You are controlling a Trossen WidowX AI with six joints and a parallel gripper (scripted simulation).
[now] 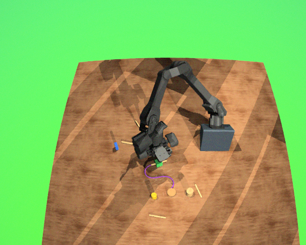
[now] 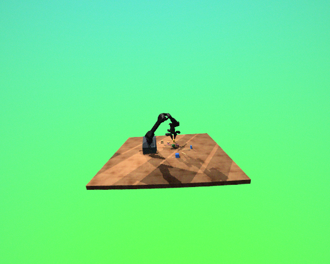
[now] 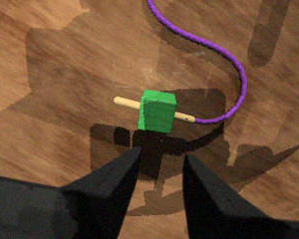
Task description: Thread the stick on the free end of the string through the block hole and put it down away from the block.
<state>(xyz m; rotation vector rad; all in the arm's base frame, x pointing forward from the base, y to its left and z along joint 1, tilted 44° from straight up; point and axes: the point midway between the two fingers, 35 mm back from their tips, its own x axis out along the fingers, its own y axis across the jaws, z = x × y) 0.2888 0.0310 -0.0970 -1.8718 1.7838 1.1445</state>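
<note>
Right now my gripper tip is 80 mm above the green block and 10 mm past it. From my gripper tip the other things lie so: yellow cylinder 180 mm to the left, 80 mm below, 30 mm ahead; then thin wooden stick 80 mm below, 10 mm ahead; then round wooden button 160 mm to the left, 90 mm below, 50 mm behind.
</note>
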